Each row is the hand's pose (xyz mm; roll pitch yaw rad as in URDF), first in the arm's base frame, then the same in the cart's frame.
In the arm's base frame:
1: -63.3 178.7 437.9 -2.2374 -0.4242 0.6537
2: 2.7 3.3 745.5 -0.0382 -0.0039 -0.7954
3: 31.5 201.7 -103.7 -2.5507 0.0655 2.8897
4: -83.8 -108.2 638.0 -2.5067 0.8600 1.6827
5: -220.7 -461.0 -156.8 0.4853 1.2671 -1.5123
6: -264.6 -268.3 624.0 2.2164 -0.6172 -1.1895
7: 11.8 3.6 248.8 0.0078 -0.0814 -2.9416
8: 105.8 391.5 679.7 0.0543 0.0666 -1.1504
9: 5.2 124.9 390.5 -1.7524 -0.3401 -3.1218
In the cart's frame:
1: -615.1 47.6 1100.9 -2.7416 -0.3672 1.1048
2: -629.8 -5.7 1456.8 -0.1098 -0.4667 -0.5251
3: -343.0 -58.3 634.5 -2.2328 0.4189 -3.0623
4: -651.3 -163.4 1378.3 3.1105 1.1986 1.3517
5: -434.7 -752.0 760.7 0.8575 0.8308 -0.9279
6: -783.2 -366.1 1375.8 2.4489 -1.0608 -1.1140
7: -447.9 -144.4 1015.8 0.4326 0.1165 -2.6809
8: -583.2 360.0 1284.5 0.1576 -0.3903 -0.9144
9: -525.7 4.9 1096.4 -1.3742 -0.0529 -2.9442

